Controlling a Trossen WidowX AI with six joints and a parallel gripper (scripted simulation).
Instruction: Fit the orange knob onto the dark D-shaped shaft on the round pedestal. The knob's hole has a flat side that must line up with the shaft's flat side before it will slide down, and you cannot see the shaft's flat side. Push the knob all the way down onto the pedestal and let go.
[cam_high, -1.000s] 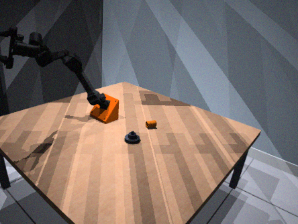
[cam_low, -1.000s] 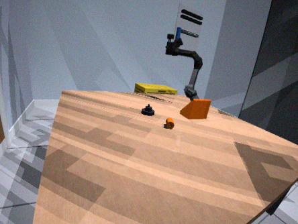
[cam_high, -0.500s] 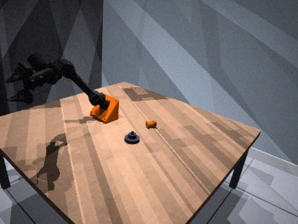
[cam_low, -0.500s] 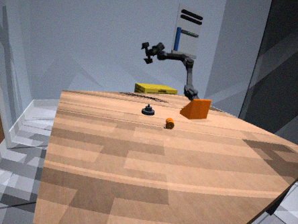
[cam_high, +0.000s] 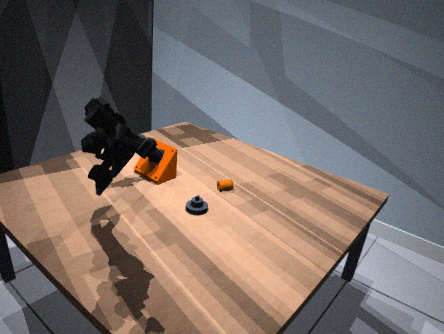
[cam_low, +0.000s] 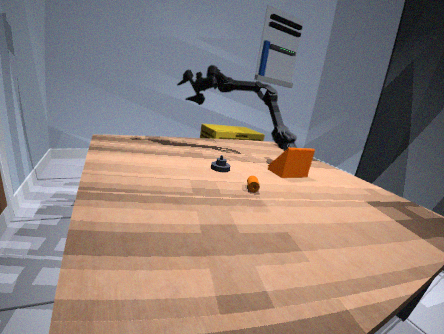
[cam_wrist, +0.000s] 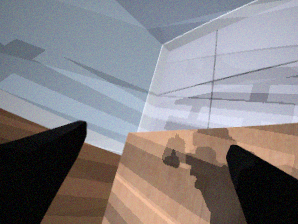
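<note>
My gripper tip is 4 cm past the orange knob, 65 cm to the right of it and 26 cm above it. The rest, counted from my gripper tip: round pedestal (3 cm behind, 44 cm to the left, 25 cm below).
</note>
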